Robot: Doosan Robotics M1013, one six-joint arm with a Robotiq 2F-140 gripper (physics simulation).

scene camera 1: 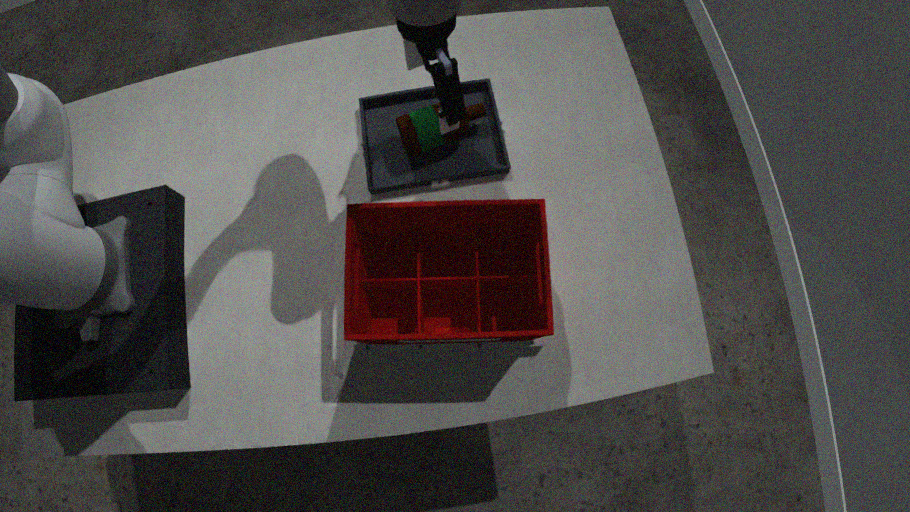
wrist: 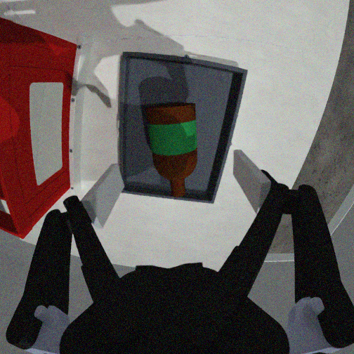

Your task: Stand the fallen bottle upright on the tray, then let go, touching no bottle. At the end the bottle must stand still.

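Seen in the pictures: gripper, between the fingertips: (scene camera 1: 432,96); arm's base, origin of its link: (scene camera 1: 94,273).
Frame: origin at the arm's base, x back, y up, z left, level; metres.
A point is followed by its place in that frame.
The fallen bottle (scene camera 1: 426,127) @(x -0.668, y 0.006, z 0.104 m) (wrist: 173,137), brown with a green label, lies on its side in the dark grey tray (scene camera 1: 383,149) @(x -0.585, y -0.065, z 0.117 m) (wrist: 212,105). In the scene view its neck points right; in the wrist view its neck points down toward the gripper and reaches the tray's near rim. My gripper (scene camera 1: 450,119) (wrist: 175,168) is open and empty. It is above the tray, around the bottle's shoulder and neck end as seen in the wrist view, one finger to each side and apart from the bottle. In the scene view the gripper hides part of the bottle.
A red crate (scene camera 1: 445,335) @(x -0.622, y 0.105, z -0.246 m) (wrist: 47,65) with compartments stands beside the tray, below it in the scene view and at the left in the wrist view. The arm's dark base block (scene camera 1: 175,286) @(x -0.158, y -0.037, z -0.054 m) is at the left of the white table (scene camera 1: 610,210) @(x -0.962, y -0.070, z -0.091 m) (wrist: 280,65).
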